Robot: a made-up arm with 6 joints.
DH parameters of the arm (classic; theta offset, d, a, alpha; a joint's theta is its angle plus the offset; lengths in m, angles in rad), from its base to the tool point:
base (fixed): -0.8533 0 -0.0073 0
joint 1: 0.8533 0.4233 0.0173 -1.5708
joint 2: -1.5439 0 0.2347 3.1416
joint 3: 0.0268 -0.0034 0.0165 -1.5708
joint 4: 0 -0.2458 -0.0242 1.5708
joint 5: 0 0.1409 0.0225 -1.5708
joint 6: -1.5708 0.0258 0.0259 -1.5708
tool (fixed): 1.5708 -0.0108 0 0
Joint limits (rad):
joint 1: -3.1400..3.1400
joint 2: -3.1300..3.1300
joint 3: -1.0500..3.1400
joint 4: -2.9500..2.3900
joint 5: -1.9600..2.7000
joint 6: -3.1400..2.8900
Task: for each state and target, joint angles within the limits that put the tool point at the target. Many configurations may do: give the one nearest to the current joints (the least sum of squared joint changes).
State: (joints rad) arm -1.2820 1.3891 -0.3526 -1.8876 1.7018 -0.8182
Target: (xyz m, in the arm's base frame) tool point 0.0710 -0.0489 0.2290
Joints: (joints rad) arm -1.3766 1.4409 -0.3528 -1.6471 1.7210 -0.8226
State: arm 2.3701 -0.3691 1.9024 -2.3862 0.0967 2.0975
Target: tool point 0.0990 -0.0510 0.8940
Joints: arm 2.7962 -0.3652 1.9294 -1.8763 -0.0786 2.0906
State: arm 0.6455 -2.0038 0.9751 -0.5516 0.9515 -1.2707
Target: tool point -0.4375 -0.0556 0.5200
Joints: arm -0.0130 -1.8037 1.1970 -0.7305 1.0466 -1.2699
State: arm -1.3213 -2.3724 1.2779 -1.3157 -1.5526 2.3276
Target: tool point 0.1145 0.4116 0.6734
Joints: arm -1.8638 -1.5719 1.0717 -1.4948 -1.6737 2.2659
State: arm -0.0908 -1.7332 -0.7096 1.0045 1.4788 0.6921
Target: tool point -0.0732 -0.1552 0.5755
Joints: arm -0.1184 -1.5192 -1.0500 0.4337 1.4953 0.8110
